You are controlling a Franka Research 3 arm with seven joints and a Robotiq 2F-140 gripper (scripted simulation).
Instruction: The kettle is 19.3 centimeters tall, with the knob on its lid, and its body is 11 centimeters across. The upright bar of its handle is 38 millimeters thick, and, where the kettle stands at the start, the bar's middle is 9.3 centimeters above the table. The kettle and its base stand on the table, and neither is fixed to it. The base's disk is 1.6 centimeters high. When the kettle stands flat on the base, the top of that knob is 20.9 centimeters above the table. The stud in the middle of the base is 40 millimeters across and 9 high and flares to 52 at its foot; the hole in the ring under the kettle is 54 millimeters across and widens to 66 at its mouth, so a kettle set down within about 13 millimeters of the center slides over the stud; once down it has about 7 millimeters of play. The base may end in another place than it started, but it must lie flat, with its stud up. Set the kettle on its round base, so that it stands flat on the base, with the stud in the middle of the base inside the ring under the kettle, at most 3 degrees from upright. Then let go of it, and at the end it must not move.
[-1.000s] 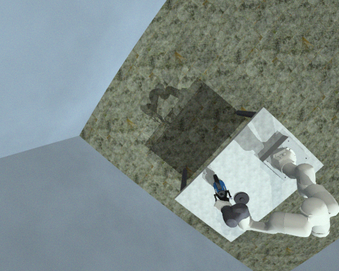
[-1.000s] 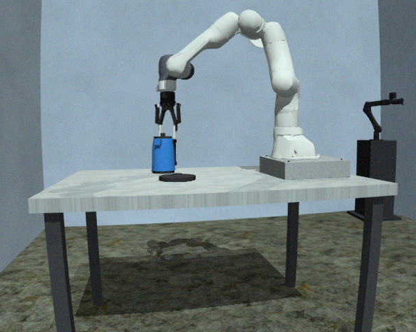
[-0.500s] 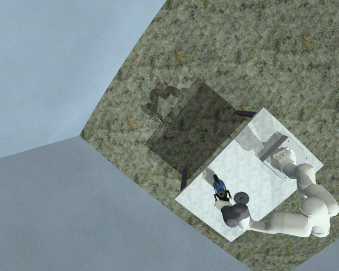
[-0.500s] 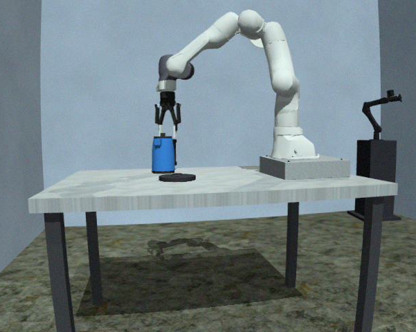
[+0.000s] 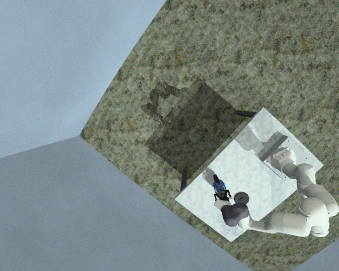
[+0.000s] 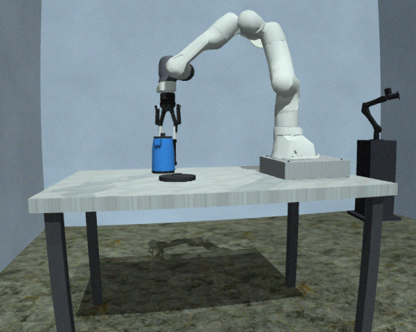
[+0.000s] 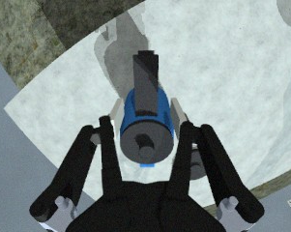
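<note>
Now: hand 1 cm short of the blue kettle, 3 cm to the right of it and 10 cm above it. The rest, counted from my hand: black round base 6 cm behind, 34 cm to the left, 18 cm below.
</note>
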